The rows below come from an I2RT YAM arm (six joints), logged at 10 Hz.
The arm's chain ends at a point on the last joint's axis. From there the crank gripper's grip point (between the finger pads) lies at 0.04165 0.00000 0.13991 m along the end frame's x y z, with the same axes.
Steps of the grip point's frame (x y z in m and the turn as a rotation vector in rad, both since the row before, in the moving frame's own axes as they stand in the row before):
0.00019 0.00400 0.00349 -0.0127 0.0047 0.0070
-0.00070 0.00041 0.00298 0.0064 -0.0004 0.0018
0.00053 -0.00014 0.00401 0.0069 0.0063 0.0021
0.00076 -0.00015 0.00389 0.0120 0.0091 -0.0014
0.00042 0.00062 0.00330 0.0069 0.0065 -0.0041
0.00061 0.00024 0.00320 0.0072 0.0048 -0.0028
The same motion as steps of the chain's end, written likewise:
-0.00046 0.00193 0.00370 -0.0127 0.0047 0.0070
-0.00064 0.00123 0.00297 0.0064 -0.0004 0.0018
-0.00035 0.00074 0.00428 0.0069 0.0063 0.0021
-0.00051 0.00159 0.00429 0.0120 0.0091 -0.0014
-0.00049 0.00176 0.00358 0.0069 0.0065 -0.0041
-0.00006 0.00136 0.00341 0.0072 0.0048 -0.0028

